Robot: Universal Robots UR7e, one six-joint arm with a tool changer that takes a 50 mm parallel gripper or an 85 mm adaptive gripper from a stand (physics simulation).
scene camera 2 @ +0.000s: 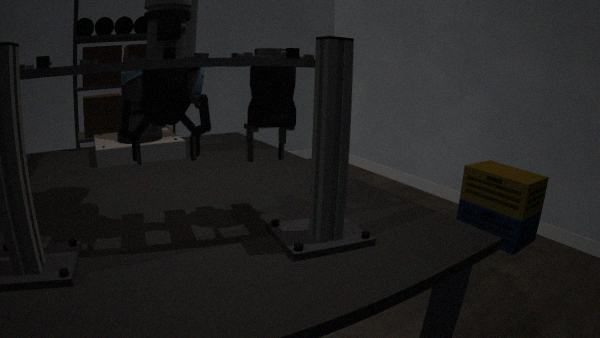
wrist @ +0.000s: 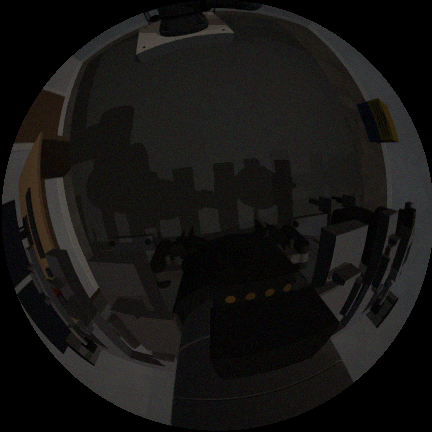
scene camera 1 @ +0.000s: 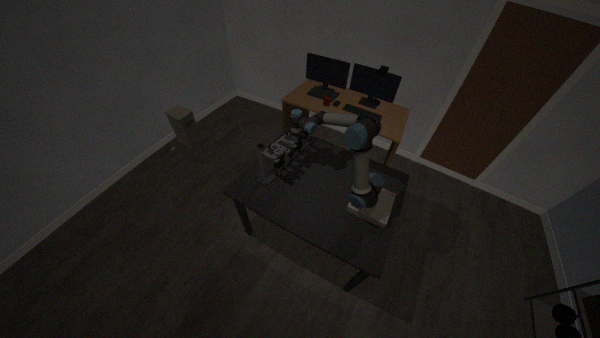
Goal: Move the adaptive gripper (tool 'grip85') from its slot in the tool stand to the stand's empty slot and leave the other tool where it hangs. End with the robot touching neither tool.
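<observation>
The adaptive gripper hangs from the middle slot of the tool stand, fingers apart and pointing down, holding nothing. The arm's tool-changer flange is low, straight above it. In the wrist view a row of gold contacts shows between the dark block on the arm side and the tool, so a small gap remains visible there. Whether the coupling is locked cannot be seen. The other tool, the parallel gripper, hangs in the right slot in camera 2. The left slot there holds no tool.
The stand's rail runs between two posts on foot plates on the dark table. The robot base is across the table. A desk with monitors stands behind. A yellow-blue box is beyond the table edge.
</observation>
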